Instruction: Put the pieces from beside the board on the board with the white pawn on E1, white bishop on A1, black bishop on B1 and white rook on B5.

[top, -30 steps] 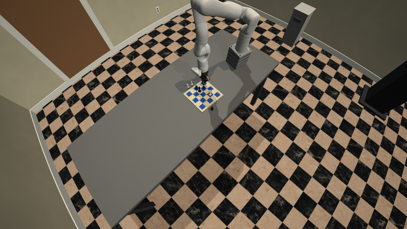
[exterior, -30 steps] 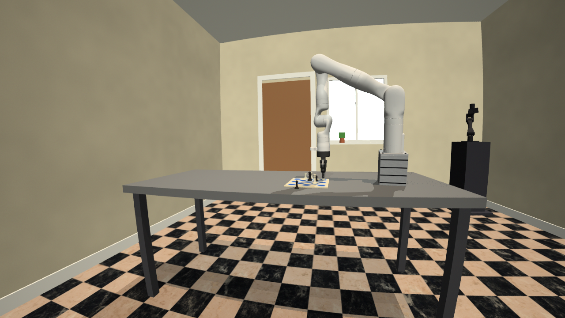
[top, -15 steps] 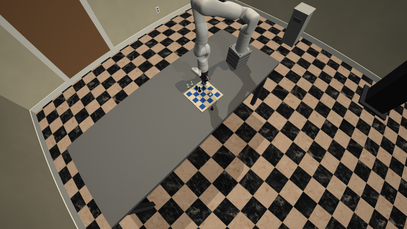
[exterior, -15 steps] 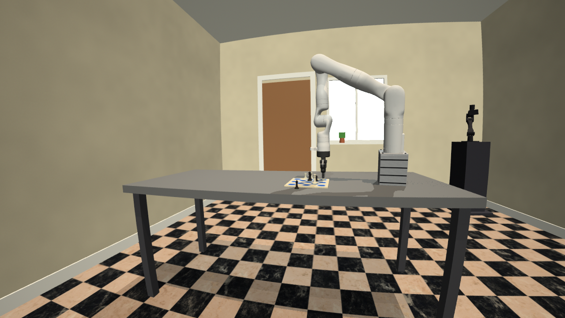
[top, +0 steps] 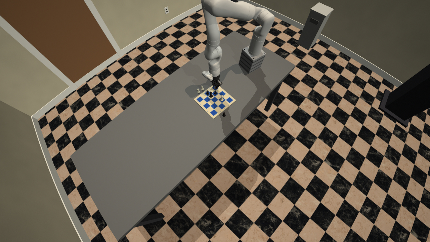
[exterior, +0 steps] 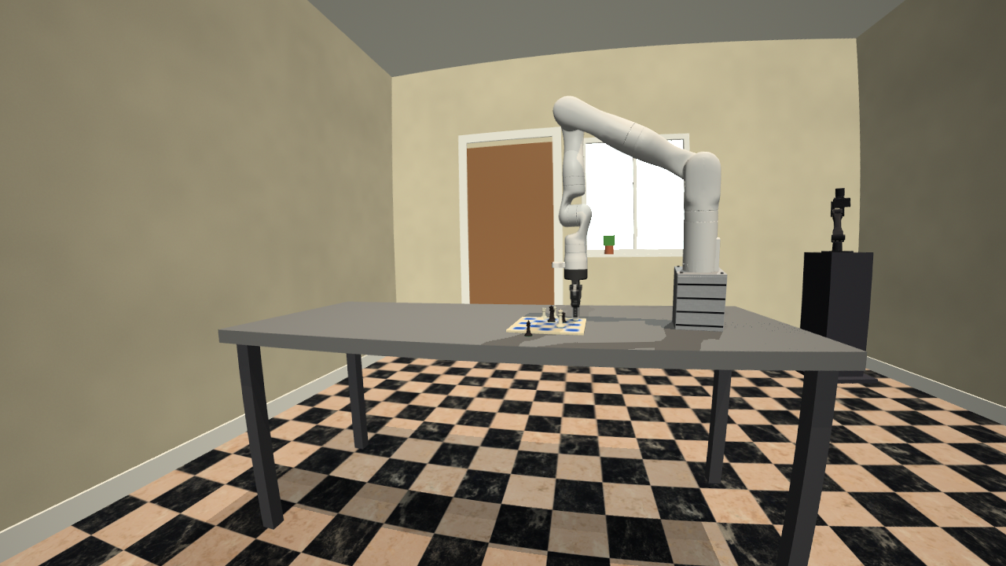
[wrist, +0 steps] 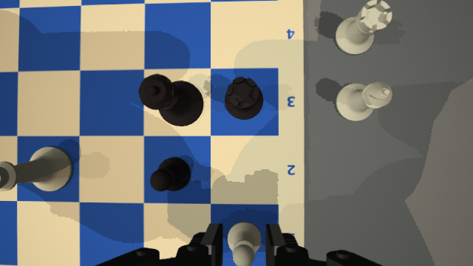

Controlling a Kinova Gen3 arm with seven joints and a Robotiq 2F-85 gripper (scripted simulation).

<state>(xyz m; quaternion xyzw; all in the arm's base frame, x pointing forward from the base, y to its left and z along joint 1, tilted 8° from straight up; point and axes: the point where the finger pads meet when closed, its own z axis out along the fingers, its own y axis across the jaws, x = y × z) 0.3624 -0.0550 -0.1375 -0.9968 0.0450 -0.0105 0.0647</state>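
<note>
Now: the white pawn 10 mm below my hand. Also, from my hand: tall black piece: 80 mm ahead, 30 mm to the left; chessboard: 80 mm ahead, 70 mm to the left, 30 mm below; black pawn: 40 mm to the left, 40 mm ahead, 10 mm below.
</note>
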